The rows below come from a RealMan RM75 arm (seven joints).
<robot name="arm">
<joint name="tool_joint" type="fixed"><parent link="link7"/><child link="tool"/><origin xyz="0 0 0" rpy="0 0 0"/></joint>
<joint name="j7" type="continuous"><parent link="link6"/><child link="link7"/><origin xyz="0 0 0.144" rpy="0 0 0"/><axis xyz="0 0 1"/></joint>
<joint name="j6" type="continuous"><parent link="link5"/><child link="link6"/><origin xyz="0 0 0" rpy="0 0 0"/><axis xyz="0 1 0"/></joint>
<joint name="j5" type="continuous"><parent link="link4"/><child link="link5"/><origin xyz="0 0 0.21" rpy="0 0 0"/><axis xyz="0 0 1"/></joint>
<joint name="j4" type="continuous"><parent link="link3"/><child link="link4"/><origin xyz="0 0 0" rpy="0 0 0"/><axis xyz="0 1 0"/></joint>
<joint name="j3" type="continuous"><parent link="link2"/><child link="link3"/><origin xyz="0 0 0.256" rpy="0 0 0"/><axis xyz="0 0 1"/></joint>
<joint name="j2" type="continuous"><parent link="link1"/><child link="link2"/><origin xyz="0 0 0" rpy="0 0 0"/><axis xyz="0 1 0"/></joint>
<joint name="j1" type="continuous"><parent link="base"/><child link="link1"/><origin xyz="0 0 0.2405" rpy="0 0 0"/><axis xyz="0 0 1"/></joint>
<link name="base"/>
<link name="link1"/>
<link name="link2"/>
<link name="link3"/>
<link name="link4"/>
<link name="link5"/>
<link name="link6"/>
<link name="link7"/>
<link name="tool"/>
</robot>
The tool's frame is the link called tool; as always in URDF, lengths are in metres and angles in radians. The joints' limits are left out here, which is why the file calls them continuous.
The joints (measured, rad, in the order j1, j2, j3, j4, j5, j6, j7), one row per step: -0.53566 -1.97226 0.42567 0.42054 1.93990 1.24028 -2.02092; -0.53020 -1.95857 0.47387 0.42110 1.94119 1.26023 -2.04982; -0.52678 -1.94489 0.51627 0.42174 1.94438 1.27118 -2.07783; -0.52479 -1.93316 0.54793 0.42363 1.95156 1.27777 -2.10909; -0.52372 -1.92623 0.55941 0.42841 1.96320 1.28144 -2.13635; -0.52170 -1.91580 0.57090 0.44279 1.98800 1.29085 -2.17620; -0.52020 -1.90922 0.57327 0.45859 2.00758 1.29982 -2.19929; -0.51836 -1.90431 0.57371 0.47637 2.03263 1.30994 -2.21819; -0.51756 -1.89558 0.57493 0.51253 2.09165 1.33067 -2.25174; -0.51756 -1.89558 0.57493 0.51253 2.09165 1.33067 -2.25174
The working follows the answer.
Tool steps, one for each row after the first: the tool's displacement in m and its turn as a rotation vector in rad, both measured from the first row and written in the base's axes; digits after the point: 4 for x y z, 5 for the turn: 0.0003 -0.0032 -0.0004 -0.04704 0.00433 -0.00801; -0.0004 -0.0054 0.0000 -0.08723 0.01327 -0.00818; -0.0016 -0.0069 0.0009 -0.12070 0.01962 0.00019; -0.0030 -0.0076 0.0026 -0.13945 0.02172 0.01309; -0.0052 -0.0087 0.0067 -0.16557 0.03105 0.02976; -0.0064 -0.0089 0.0110 -0.17810 0.04182 0.03681; -0.0078 -0.0098 0.0148 -0.19246 0.05777 0.04143; -0.0104 -0.0113 0.0215 -0.22682 0.09931 0.04816; -0.0104 -0.0113 0.0215 -0.22682 0.09931 0.04816
Tool pose at each row, in the base's axes (x y z in m, rotation vector in rad; rounded; the steps above come from the unrounded poses): -0.3331 0.3610 0.0430 -1.86926 -1.68119 -0.96924; -0.3327 0.3578 0.0426 -1.90817 -1.70922 -0.93578; -0.3334 0.3557 0.0430 -1.93524 -1.73500 -0.89799; -0.3347 0.3541 0.0439 -1.94844 -1.76361 -0.86378; -0.3360 0.3534 0.0456 -1.94684 -1.78684 -0.84273; -0.3382 0.3523 0.0497 -1.94662 -1.81400 -0.80661; -0.3395 0.3521 0.0541 -1.94835 -1.82221 -0.78267; -0.3409 0.3513 0.0578 -1.95436 -1.82652 -0.75259; -0.3434 0.3497 0.0645 -1.97292 -1.83059 -0.67838; -0.3434 0.3497 0.0645 -1.97292 -1.83059 -0.67838

